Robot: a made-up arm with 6 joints.
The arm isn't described. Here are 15 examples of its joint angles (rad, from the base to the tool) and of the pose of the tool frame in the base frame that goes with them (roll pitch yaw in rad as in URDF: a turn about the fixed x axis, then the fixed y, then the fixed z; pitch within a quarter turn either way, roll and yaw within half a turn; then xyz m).
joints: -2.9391 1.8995 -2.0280 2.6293 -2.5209 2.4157
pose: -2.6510 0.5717 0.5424 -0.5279 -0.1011 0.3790
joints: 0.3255 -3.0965 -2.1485 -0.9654 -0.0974 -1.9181
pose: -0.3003 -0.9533 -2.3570 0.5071 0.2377 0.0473
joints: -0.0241 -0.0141 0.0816 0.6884 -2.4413 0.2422
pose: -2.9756 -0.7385 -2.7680 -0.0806 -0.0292 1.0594
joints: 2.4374 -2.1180 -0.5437 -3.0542 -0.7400 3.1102
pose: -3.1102 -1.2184 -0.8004 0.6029 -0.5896 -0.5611
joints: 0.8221 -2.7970 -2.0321 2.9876 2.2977 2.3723
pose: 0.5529 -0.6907 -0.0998 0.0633 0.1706 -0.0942
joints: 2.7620 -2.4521 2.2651 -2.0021 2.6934 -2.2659
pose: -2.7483 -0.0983 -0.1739 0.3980 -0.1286 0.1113
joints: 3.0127 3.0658 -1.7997 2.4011 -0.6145 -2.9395
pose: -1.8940 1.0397 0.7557 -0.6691 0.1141 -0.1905
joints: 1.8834 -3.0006 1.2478 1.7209 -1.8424 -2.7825
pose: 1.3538 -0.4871 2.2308 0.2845 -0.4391 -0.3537
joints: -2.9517 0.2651 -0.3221 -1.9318 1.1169 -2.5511
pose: -0.9179 -0.8081 -0.7014 -0.0610 0.1045 1.2632
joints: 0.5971 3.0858 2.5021 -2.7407 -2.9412 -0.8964
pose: 2.2889 -0.2642 2.0444 -0.1476 -0.0246 -0.0544
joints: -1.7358 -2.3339 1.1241 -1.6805 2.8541 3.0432
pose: -1.9491 -0.0934 2.7057 0.1010 0.6464 -0.0482
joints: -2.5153 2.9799 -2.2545 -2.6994 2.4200 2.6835
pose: 1.8124 -0.8060 2.3119 -0.1851 -0.1257 0.0323
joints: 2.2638 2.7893 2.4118 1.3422 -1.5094 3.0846
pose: 1.7736 0.5575 2.2087 0.2894 -0.1303 -0.0799
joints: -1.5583 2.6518 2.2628 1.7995 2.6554 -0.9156
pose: -2.0833 -0.9597 -2.2032 0.1344 0.0764 -0.2035
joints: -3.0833 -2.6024 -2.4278 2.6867 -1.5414 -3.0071
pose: -2.7300 0.4010 -0.0589 -0.2620 0.0216 -0.2449
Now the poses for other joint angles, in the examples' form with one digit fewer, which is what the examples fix.
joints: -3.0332 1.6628 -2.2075 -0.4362 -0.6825 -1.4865
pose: 1.190 0.143 1.332 -0.073 -0.108 0.644
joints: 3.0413 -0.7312 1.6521 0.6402 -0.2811 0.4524
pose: 0.687 0.194 -2.159 -0.169 0.001 1.024
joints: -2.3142 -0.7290 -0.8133 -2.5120 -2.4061 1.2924
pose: -0.693 -0.827 2.154 0.552 0.418 0.698
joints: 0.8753 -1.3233 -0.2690 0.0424 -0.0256 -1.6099
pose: 1.618 -0.003 -0.695 -0.789 -0.871 0.309
